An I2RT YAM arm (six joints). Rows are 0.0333 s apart.
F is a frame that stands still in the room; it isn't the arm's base.
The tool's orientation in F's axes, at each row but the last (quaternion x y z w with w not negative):
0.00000, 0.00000, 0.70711, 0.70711
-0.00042, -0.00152, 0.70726, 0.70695
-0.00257, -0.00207, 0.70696, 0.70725
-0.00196, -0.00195, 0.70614, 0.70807
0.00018, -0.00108, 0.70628, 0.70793
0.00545, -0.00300, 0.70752, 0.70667
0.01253, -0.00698, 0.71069, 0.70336
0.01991, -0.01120, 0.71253, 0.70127
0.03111, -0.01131, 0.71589, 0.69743
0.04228, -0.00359, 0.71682, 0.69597
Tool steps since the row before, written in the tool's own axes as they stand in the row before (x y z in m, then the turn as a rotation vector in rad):
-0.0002, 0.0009, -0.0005, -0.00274, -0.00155, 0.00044
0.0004, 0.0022, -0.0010, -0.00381, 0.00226, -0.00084
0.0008, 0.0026, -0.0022, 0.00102, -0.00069, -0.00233
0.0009, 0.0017, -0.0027, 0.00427, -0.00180, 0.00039
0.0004, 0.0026, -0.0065, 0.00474, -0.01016, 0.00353
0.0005, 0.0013, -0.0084, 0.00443, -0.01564, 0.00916
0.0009, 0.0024, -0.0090, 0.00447, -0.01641, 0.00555
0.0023, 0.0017, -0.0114, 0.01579, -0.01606, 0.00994
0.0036, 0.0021, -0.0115, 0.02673, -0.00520, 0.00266
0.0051, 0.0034, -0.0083, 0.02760, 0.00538, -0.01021
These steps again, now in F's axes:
-0.0009, -0.0002, -0.0005, 0.00155, -0.00274, 0.00044
-0.0022, 0.0004, -0.0010, -0.00226, -0.00381, -0.00085
-0.0026, 0.0008, -0.0022, 0.00071, 0.00102, -0.00233
-0.0017, 0.0009, -0.0027, 0.00181, 0.00427, 0.00040
-0.0026, 0.0004, -0.0065, 0.01017, 0.00471, 0.00355
-0.0013, 0.0006, -0.0084, 0.01567, 0.00434, 0.00916
-0.0025, 0.0011, -0.0090, 0.01641, 0.00449, 0.00554
-0.0019, 0.0028, -0.0113, 0.01594, 0.01560, 0.01043
-0.0025, 0.0042, -0.0112, 0.00460, 0.02665, 0.00413
-0.0040, 0.0055, -0.0078, -0.00670, 0.02802, -0.00807

